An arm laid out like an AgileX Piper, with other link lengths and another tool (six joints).
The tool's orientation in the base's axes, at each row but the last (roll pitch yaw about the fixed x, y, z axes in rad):
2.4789 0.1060 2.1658
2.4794 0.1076 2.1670
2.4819 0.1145 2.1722
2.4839 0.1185 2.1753
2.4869 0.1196 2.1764
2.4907 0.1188 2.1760
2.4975 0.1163 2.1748
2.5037 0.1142 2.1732
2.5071 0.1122 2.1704
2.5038 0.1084 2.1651
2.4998 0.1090 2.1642
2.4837 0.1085 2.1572
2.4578 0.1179 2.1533
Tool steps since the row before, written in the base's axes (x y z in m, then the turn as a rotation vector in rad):
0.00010 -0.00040 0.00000 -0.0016 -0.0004 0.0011
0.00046 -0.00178 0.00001 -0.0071 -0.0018 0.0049
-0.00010 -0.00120 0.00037 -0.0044 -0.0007 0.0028
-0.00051 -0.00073 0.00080 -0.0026 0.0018 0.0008
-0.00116 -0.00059 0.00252 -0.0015 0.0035 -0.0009
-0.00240 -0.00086 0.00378 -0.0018 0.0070 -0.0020
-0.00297 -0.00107 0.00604 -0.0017 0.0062 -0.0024
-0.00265 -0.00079 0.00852 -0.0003 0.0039 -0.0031
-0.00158 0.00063 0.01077 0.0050 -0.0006 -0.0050
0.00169 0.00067 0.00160 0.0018 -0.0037 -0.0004
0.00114 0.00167 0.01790 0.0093 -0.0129 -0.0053
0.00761 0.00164 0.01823 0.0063 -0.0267 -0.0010
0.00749 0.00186 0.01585 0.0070 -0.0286 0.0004
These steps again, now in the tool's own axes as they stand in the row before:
-0.00039 -0.00014 -0.00005 0.0004 -0.0005 -0.0019
-0.00172 -0.00060 -0.00024 0.0020 -0.0023 -0.0083
-0.00097 -0.00044 -0.00067 0.0016 -0.0013 -0.0048
-0.00040 -0.00020 -0.00111 0.0028 -0.0002 -0.0016
-0.00013 0.00051 -0.00279 0.0038 0.0003 0.0008
0.00021 0.00036 -0.00454 0.0070 0.0013 0.0025
0.00010 0.00122 -0.00670 0.0063 0.0007 0.0026
-0.00013 0.00298 -0.00844 0.0037 0.0000 0.0033
0.00020 0.00567 -0.00931 -0.0027 -0.0001 0.0065
-0.00056 0.00235 -0.00019 -0.0040 -0.0010 0.0003
-0.00120 0.01221 -0.01319 -0.0152 -0.0038 0.0059
-0.00480 0.01663 -0.00967 -0.0255 -0.0099 -0.0028
-0.00441 0.01539 -0.00737 -0.0276 -0.0095 -0.0040

